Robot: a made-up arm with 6 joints. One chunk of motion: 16 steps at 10 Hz.
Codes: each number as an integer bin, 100 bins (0 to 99) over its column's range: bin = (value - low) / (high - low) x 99, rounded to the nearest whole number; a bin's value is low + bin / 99 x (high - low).
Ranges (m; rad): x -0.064..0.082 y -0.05..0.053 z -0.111..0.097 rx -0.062..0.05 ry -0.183..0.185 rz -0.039..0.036
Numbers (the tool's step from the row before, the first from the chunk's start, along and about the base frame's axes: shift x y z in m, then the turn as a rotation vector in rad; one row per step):
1: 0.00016 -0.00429 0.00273 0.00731 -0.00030 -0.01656
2: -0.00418 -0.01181 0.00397 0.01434 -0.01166 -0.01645
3: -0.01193 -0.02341 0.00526 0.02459 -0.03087 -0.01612
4: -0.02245 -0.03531 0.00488 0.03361 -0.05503 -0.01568
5: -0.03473 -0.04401 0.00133 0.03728 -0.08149 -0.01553
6: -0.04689 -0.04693 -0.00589 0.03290 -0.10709 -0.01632
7: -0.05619 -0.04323 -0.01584 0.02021 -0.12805 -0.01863
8: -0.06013 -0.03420 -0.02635 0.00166 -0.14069 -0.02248
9: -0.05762 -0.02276 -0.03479 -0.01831 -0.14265 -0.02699
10: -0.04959 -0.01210 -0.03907 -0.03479 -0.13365 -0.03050
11: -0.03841 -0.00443 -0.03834 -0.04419 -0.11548 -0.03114
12: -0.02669 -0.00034 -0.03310 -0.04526 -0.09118 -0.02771
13: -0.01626 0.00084 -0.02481 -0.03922 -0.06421 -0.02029
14: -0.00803 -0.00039 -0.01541 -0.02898 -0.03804 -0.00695
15: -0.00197 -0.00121 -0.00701 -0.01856 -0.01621 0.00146
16: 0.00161 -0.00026 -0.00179 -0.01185 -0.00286 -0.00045
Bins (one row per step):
1: 44 44 54 61 49 30
2: 41 37 55 67 46 30
3: 35 26 55 77 41 30
4: 28 14 55 85 34 31
5: 20 6 53 88 27 31
6: 12 3 50 84 20 30
7: 5 7 45 73 15 27
8: 3 15 40 56 11 22
9: 4 26 36 39 11 16
10: 10 36 34 24 13 11
11: 17 44 35 16 18 10
12: 25 48 37 15 25 15
13: 32 49 41 20 32 25
14: 38 48 45 29 39 42
15: 42 47 49 38 45 53
16: 44 48 52 44 48 51

